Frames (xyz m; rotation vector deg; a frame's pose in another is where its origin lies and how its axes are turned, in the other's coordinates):
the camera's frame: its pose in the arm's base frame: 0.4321 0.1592 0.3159 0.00 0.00 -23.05
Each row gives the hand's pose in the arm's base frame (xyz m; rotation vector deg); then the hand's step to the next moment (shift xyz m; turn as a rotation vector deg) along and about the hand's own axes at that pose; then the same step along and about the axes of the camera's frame.
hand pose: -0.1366 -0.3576 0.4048 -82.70 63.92 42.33
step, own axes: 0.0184 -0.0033 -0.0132 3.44 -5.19 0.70
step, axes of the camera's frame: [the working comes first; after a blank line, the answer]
step, axes of the arm's base frame: 0.0078 -0.0173 -0.0129 6.12 -0.42 -1.27

0.0139 -0.0128 -0.0129 5.80 2.01 -1.27
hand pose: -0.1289 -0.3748 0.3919 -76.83 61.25 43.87
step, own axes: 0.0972 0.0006 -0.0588 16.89 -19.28 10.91
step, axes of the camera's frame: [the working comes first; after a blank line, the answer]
step, axes of the arm's base frame: 0.0250 -0.0714 -0.0848 25.59 6.04 -9.21

0.0509 -0.0559 -0.0848 21.18 15.58 -9.21
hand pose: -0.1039 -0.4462 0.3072 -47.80 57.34 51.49
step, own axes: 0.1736 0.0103 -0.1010 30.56 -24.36 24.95
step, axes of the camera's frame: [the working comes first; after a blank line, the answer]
step, axes of the arm's base frame: 0.0041 -0.0459 -0.1958 38.49 19.69 -16.75

0.0218 -0.0406 -0.1958 27.71 33.19 -16.75
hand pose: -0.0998 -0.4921 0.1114 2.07 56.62 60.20
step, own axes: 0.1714 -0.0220 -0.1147 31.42 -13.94 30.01
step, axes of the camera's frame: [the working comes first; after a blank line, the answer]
step, axes of the arm's base frame: -0.0422 0.0675 -0.1915 34.75 27.99 -9.54

-0.0653 0.0456 -0.1915 21.02 39.36 -9.54
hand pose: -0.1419 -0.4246 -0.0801 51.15 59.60 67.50
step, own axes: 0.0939 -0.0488 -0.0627 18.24 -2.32 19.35
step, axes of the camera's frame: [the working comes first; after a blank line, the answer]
step, axes of the arm's base frame: -0.0399 0.0850 -0.0794 20.39 17.22 0.47

-0.0700 0.0626 -0.0794 12.02 23.83 0.47
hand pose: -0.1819 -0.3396 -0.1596 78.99 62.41 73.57
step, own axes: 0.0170 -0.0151 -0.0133 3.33 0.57 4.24
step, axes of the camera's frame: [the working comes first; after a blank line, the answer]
step, axes of the arm's base frame: -0.0124 0.0201 -0.0116 4.44 2.93 1.05

-0.0193 0.0137 -0.0116 2.94 4.43 1.05
